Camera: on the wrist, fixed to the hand. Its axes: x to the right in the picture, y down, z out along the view.
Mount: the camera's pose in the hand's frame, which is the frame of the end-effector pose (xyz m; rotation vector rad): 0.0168 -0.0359 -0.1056 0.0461 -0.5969 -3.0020
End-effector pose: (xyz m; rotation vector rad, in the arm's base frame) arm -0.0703 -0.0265 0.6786 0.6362 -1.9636 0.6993
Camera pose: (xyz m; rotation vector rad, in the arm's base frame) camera 0.0092 0.0190 0.7445 2.4745 0.3921 -1.3897
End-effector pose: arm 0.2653 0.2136 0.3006 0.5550 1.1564 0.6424
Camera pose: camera 0.1759 0.2081 0.2321 -1.1045 0.3214 -1.9671
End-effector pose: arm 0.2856 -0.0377 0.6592 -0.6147 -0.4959 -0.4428
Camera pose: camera 0.3121 -0.1353 0.6092 -0.5396 1.3280 2.2962
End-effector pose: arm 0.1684 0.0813 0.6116 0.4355 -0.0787 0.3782
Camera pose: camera 0.1968 0.1019 0.5044 0.2707 0.0694 -2.7031
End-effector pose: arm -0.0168 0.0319 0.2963 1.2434 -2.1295 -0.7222
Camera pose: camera 0.0712 -0.0159 0.3483 -1.8831 -0.9143 0.9191
